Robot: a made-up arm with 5 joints.
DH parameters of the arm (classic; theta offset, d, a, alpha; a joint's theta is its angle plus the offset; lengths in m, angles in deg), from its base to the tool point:
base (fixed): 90 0.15 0 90
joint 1: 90 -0.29 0.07 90
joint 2: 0 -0.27 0 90
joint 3: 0 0.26 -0.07 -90
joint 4: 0 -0.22 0.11 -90
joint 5: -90 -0.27 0.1 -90
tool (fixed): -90 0.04 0 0
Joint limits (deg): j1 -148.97..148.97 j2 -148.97..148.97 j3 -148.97..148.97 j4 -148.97..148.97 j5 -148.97..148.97
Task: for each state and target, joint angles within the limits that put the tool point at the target. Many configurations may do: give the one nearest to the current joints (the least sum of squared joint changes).
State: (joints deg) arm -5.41 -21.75 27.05 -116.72 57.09
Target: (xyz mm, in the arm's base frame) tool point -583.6 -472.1 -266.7
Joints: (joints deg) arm 7.46 -10.78 9.65 -110.08 51.12
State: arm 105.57 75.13 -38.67 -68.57 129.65
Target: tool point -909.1 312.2 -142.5
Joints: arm 137.43 34.64 -25.67 -76.82 133.84
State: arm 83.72 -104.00 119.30 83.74 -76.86
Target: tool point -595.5 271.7 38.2
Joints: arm 89.39 -70.39 95.62 50.67 -94.33
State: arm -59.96 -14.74 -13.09 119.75 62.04
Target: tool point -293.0 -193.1 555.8
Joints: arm -44.25 -26.18 -0.81 117.54 27.91
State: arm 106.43 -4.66 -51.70 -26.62 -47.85
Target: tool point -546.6 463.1 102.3
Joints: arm 110.11 -37.65 -48.71 -39.44 -54.38
